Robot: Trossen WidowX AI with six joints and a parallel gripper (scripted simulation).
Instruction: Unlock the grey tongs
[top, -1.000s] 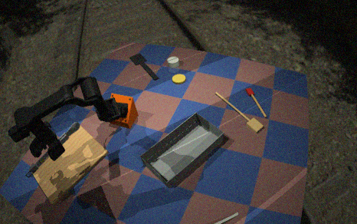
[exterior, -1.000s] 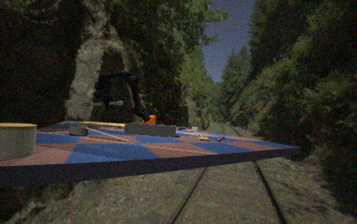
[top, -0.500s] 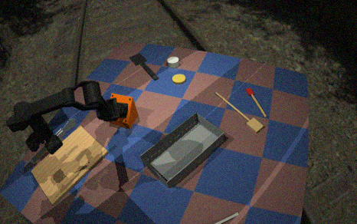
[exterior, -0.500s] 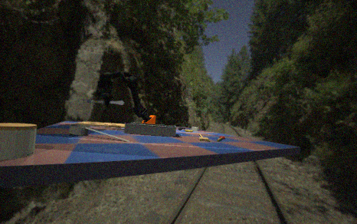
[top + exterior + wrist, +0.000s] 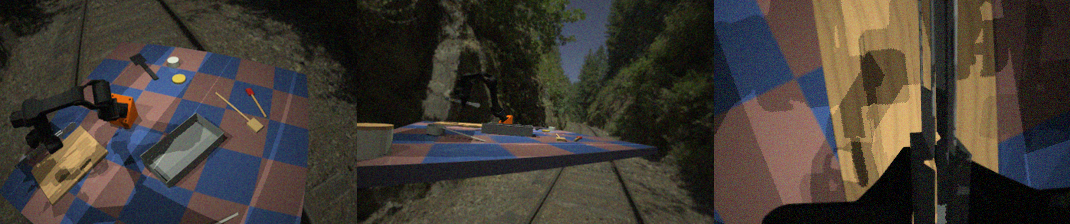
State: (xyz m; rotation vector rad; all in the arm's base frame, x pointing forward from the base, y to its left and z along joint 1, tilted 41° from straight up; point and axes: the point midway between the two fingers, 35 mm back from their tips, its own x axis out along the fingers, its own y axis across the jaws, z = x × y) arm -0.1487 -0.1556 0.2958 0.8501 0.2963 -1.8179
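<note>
My gripper tip is now 20 mm past the wooden board, 10 mm to the right of it and 150 mm above it. From my gripper tip the other things lie so: roasting tin 470 mm ahead, 210 mm to the left, 130 mm below; black spatula 70 mm ahead, 740 mm to the left, 150 mm below; red-tipped stick 730 mm ahead, 580 mm to the left, 150 mm below.
</note>
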